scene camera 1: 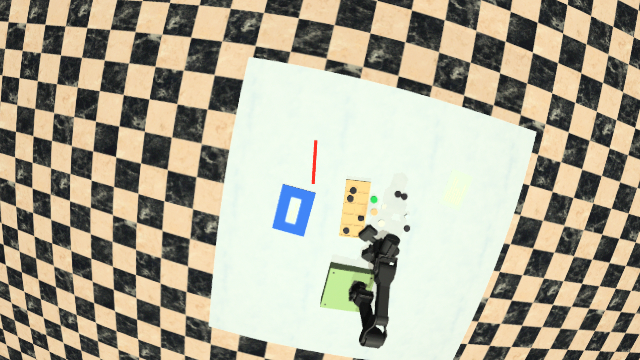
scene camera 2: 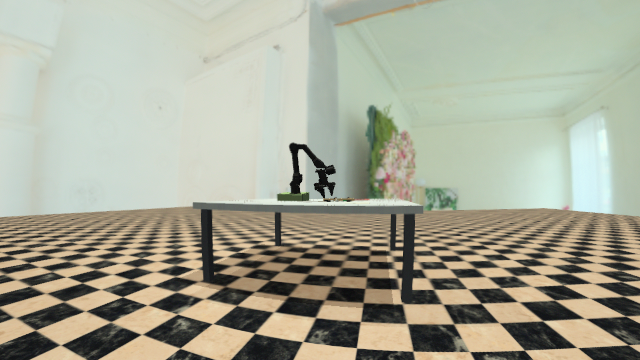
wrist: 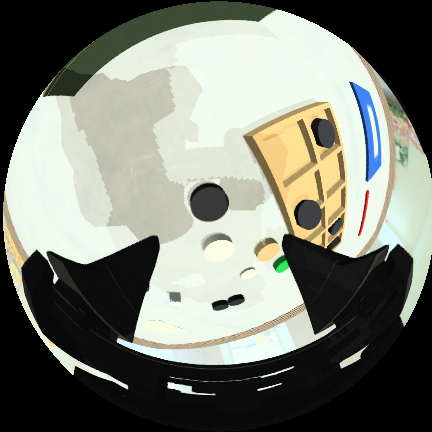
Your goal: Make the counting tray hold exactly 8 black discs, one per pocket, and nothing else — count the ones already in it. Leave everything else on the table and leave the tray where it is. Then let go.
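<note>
The tan counting tray (scene camera 1: 356, 207) (wrist: 282, 147) holds black discs in separate pockets: two near its far end (scene camera 1: 353, 190) (scene camera 1: 350, 198), one in the right column (scene camera 1: 361, 218) (wrist: 307, 215) and one at the near left (scene camera 1: 346, 230) (wrist: 324, 132). My gripper (scene camera 2: 328, 195) (wrist: 221, 241) is open and empty, above the table on the tray's near right side. A loose black disc (wrist: 209, 202) lies below it, beside the tray; the arm hides it in scene camera 1. Another black disc (scene camera 1: 407, 228) lies farther right. A pair of black discs (scene camera 1: 401, 195) (wrist: 228, 302) lies farther back.
Beside the tray lie a green disc (scene camera 1: 374, 199) (wrist: 281, 264), a tan disc (scene camera 1: 374, 212) (wrist: 267, 250), a cream disc (scene camera 1: 381, 223) (wrist: 219, 251) and a smaller cream disc (wrist: 247, 273). A blue frame (scene camera 1: 282, 210) and red bar (scene camera 1: 314, 162) lie left; a pale yellow sheet (scene camera 1: 456, 189) lies right.
</note>
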